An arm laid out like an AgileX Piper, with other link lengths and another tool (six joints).
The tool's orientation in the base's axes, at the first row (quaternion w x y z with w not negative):
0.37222, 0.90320, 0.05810, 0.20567
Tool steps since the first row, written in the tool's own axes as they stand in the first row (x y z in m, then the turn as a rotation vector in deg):
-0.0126, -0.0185, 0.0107, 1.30, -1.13, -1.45
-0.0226, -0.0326, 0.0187, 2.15, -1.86, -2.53
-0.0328, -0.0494, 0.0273, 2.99, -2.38, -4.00
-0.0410, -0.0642, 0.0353, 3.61, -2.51, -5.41
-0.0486, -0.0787, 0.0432, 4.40, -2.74, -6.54
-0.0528, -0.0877, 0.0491, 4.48, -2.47, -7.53
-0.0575, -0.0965, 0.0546, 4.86, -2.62, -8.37
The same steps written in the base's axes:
-0.0061, 0.0031, -0.0238, 0.63, 2.09, 0.57
-0.0112, 0.0054, -0.0421, 0.99, 3.53, 1.03
-0.0161, 0.0092, -0.0626, 1.17, 5.07, 1.88
-0.0195, 0.0125, -0.0807, 1.16, 6.24, 2.89
-0.0225, 0.0158, -0.0983, 1.42, 7.34, 3.71
-0.0234, 0.0173, -0.1097, 1.07, 7.81, 4.56
-0.0250, 0.0189, -0.1209, 1.07, 8.56, 5.11

